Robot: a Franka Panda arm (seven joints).
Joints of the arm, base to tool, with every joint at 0 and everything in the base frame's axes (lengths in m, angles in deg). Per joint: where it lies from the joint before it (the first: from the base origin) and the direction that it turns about. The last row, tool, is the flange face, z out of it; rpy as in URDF.
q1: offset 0 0 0.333 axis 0 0 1
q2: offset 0 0 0 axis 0 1 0
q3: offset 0 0 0.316 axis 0 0 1
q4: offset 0.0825 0 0 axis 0 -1 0
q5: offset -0.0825 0 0.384 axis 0 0 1
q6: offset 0 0 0 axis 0 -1 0
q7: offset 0.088 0 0 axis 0 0 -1
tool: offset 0 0 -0.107 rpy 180 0 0
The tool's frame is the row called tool.
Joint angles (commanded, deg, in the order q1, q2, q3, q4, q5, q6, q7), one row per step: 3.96 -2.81 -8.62 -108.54 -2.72 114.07 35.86; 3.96 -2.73 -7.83 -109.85 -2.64 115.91 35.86; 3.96 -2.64 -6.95 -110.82 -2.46 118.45 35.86; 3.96 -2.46 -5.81 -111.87 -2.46 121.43 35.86; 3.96 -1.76 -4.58 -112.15 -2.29 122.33 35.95; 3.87 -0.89 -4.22 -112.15 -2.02 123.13 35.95; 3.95 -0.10 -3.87 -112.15 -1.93 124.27 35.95
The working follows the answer.
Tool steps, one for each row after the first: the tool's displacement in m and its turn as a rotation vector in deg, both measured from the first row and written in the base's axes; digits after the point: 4 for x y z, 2 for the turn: 0.0011 0.0082 -0.0087 0.02 -0.46 0.85; 0.0038 0.0173 -0.0133 0.08 -1.95 1.77; 0.0071 0.0289 -0.0186 -0.03 -3.70 3.02; 0.0102 0.0416 -0.0262 0.09 -3.63 4.13; 0.0141 0.0448 -0.0333 0.29 -3.57 4.33; 0.0181 0.0494 -0.0391 0.32 -3.92 4.76
Tool pose at each row, in the base's axes (x y z in m, rotation vector in deg; rounded; the steps above come from the unrounded poses): 0.5594 -0.0499 0.5346 -168.71 60.76 -13.45; 0.5605 -0.0418 0.5259 -168.88 59.44 -14.09; 0.5632 -0.0326 0.5213 -168.57 57.87 -16.19; 0.5665 -0.0210 0.5160 -168.39 55.80 -18.74; 0.5696 -0.0083 0.5084 -168.77 54.12 -18.56; 0.5735 -0.0052 0.5013 -168.71 53.81 -18.35; 0.5775 -0.0005 0.4955 -168.68 53.11 -18.81

